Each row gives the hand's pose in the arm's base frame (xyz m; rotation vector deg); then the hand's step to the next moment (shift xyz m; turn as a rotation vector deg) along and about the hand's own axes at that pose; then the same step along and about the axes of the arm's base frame.
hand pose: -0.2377 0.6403 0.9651 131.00 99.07 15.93
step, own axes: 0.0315 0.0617 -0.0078 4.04 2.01 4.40
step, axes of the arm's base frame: 0.0625 0.0151 0.0269 4.28 2.97 -3.55
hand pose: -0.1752 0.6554 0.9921 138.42 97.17 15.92
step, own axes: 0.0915 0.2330 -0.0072 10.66 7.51 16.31
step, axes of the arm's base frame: 0.2404 0.0083 0.0698 14.49 6.92 -13.35
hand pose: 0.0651 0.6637 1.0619 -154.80 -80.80 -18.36
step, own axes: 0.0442 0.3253 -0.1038 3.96 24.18 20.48
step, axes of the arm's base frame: 0.2753 -0.1683 0.1201 25.03 -7.35 -18.42
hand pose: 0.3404 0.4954 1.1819 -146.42 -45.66 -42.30
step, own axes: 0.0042 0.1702 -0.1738 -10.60 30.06 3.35
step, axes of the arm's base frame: 0.0416 -0.2128 0.1103 11.99 -26.11 -14.21
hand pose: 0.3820 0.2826 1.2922 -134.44 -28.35 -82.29
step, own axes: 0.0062 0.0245 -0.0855 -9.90 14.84 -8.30
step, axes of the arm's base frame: -0.0524 -0.0603 0.0395 -3.81 -18.01 -6.94
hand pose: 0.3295 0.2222 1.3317 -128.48 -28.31 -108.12
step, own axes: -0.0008 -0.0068 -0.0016 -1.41 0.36 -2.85
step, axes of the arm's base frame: -0.0040 0.0057 -0.0010 -2.71 -1.50 -0.82
